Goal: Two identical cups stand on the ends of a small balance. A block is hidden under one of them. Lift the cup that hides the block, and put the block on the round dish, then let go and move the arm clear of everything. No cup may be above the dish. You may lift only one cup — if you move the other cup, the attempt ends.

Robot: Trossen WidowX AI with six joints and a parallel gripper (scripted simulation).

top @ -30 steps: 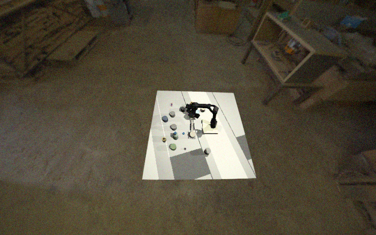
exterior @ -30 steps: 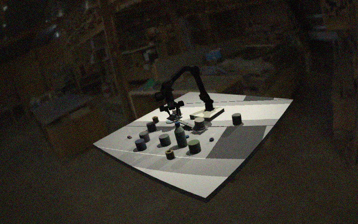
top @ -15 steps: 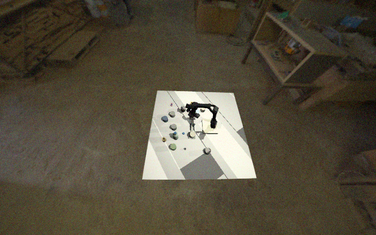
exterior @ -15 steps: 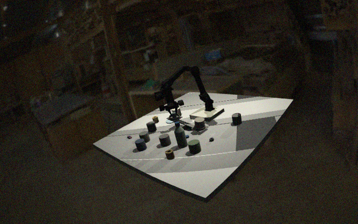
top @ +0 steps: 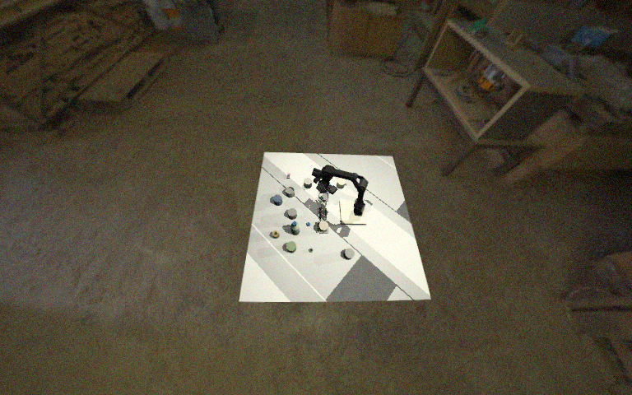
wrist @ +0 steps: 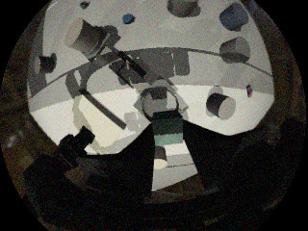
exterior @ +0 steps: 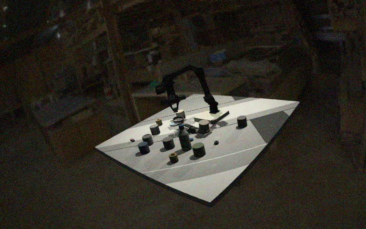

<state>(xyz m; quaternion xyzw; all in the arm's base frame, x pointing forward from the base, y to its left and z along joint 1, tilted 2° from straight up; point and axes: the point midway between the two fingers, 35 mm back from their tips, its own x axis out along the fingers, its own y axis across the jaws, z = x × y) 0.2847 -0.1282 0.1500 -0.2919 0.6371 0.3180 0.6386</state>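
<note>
Now: gripper tip 7 cm past the pale blue round dish, 12 cm to the left of it and 15 cm above it. From my gripper tip the other things lie so: tall bottle 22 cm ahead, 28 cm to the left, 4 cm below; then teal block 1 cm above; then cup 17 cm behind, 17 cm to the right, 12 cm below.
</note>
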